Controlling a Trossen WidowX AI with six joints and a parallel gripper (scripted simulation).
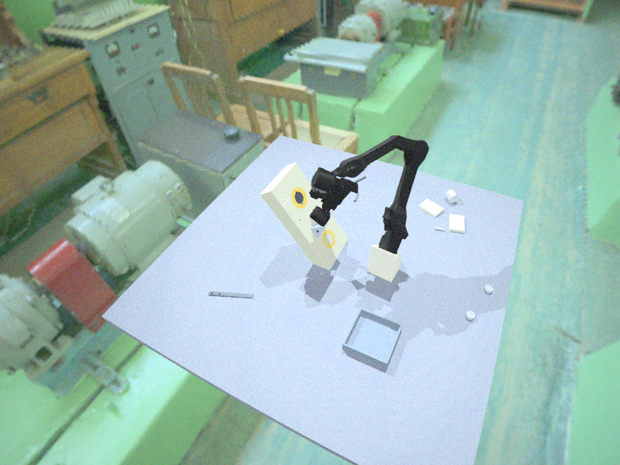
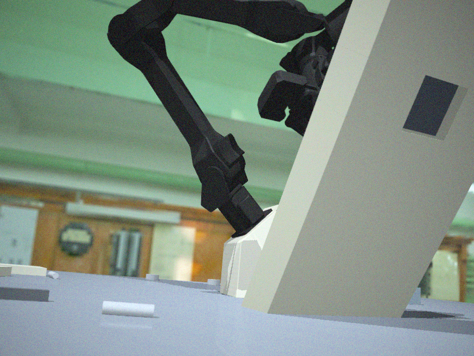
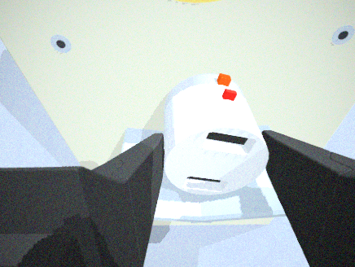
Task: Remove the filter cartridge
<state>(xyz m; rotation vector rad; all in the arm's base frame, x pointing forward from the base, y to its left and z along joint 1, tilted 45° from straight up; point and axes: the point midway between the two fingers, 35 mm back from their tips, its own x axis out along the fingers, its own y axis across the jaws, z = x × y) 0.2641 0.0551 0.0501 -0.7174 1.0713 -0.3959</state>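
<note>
The cream service panel lies 40 mm ahead of my gripper tip, 10 mm to the left of it and 20 mm below it. From my gripper tip the other things lie so: round filter cartridge: right at my gripper tip; tray: 350 mm behind, 280 mm to the left, 170 mm below.
</note>
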